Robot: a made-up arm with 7 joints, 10 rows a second.
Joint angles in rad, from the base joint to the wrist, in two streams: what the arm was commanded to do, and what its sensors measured. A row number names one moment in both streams.
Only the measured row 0 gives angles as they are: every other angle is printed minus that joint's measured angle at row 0.
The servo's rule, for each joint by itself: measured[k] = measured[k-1] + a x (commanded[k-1-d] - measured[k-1]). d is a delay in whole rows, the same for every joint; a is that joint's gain. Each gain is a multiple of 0.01, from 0.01 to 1. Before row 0 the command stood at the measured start. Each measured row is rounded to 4 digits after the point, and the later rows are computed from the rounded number. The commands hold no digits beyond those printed.
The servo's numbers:
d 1
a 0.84 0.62 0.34 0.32 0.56 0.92 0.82
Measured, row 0:
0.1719, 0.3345, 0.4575, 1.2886, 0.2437, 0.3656, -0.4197
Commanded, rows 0 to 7:
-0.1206, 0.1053, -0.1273, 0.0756, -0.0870, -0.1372, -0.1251
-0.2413, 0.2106, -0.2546, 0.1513, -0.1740, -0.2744, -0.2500
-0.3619, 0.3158, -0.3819, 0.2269, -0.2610, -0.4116, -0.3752
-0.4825, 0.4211, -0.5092, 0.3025, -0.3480, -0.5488, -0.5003
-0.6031, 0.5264, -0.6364, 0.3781, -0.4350, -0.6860, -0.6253
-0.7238, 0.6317, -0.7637, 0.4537, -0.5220, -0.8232, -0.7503
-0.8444, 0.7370, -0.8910, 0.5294, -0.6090, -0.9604, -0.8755
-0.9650, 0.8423, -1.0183, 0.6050, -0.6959, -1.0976, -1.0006
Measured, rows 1 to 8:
0.0000, 0.0000, 0.0000, 0.0000, 0.0000, 0.0000, 0.0000
-0.1013, 0.0653, -0.0433, 0.0242, -0.0487, -0.1262, -0.1026
-0.2189, 0.1554, -0.1151, 0.0649, -0.1189, -0.2625, -0.2235
-0.3390, 0.2548, -0.2058, 0.1167, -0.1985, -0.3997, -0.3479
-0.4595, 0.3579, -0.3090, 0.1762, -0.2822, -0.5369, -0.4729
-0.5801, 0.4624, -0.4203, 0.2408, -0.3678, -0.6741, -0.5979
-0.7008, 0.5674, -0.5371, 0.3089, -0.4542, -0.8113, -0.7229
-0.8214, 0.6726, -0.6574, 0.3795, -0.5409, -0.9485, -0.8480

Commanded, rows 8 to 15:
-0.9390, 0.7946, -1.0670, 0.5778, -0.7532, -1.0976, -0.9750
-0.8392, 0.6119, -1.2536, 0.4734, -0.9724, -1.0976, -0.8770
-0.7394, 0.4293, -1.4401, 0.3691, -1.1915, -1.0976, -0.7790
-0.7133, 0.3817, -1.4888, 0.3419, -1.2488, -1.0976, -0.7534
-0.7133, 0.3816, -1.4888, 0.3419, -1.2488, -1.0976, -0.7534
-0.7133, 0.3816, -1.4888, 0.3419, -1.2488, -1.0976, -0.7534
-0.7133, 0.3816, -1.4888, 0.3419, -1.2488, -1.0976, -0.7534
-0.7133, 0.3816, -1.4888, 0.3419, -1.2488, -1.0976, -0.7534
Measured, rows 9 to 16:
-0.9420, 0.7778, -0.7801, 0.4517, -0.6277, -1.0857, -0.9731
-0.9395, 0.7882, -0.8776, 0.4921, -0.6980, -1.0966, -0.9747
-0.8552, 0.6789, -1.0054, 0.4861, -0.8517, -1.0975, -0.8946
-0.7579, 0.5241, -1.1532, 0.4487, -1.0420, -1.0976, -0.7998
-0.7204, 0.4358, -1.2673, 0.4145, -1.1578, -1.0976, -0.7618
-0.7144, 0.4022, -1.3426, 0.3913, -1.2088, -1.0976, -0.7549
-0.7135, 0.3894, -1.3923, 0.3755, -1.2312, -1.0976, -0.7537
-0.7133, 0.3846, -1.4251, 0.3647, -1.2411, -1.0976, -0.7535

